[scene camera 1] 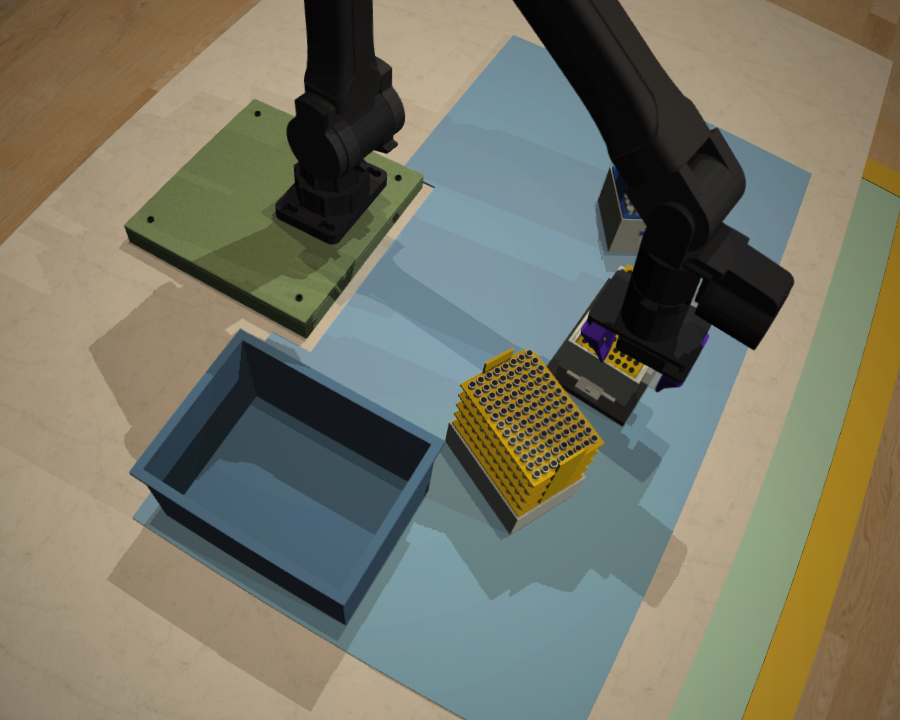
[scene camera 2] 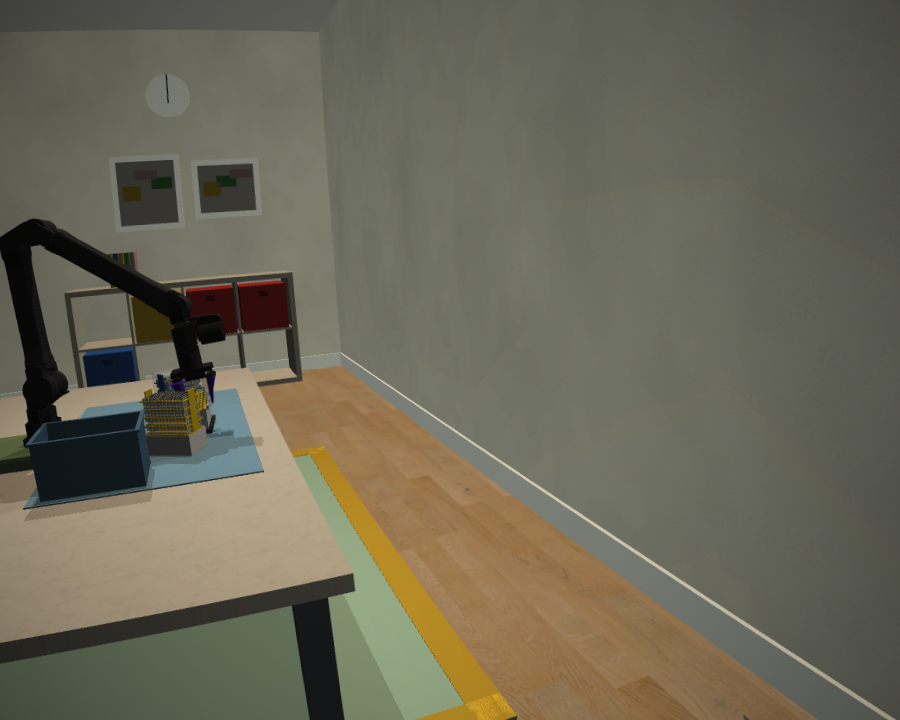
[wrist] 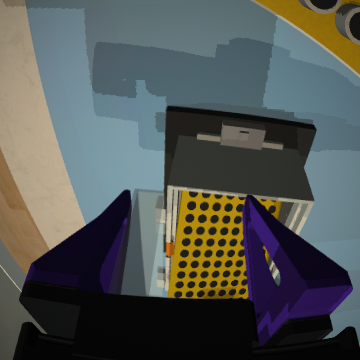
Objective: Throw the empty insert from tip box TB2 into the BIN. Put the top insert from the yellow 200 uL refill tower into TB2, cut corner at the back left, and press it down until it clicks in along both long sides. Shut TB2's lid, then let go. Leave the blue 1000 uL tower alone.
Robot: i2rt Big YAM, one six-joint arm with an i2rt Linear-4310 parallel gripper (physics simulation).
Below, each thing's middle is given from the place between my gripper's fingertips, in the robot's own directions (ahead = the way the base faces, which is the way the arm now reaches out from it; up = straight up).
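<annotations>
There's a dark blue bin (scene camera 1: 310, 484) that's 27 cm to the right of my hand, 23 cm behind it and 1 cm below it. The clear lid (wrist: 138, 270) is 6 cm to the left of my hand, 2 cm ahead of it and 4 cm above it. Going by their middles, that lid is the nearest to my hand of the things named here.
</annotations>
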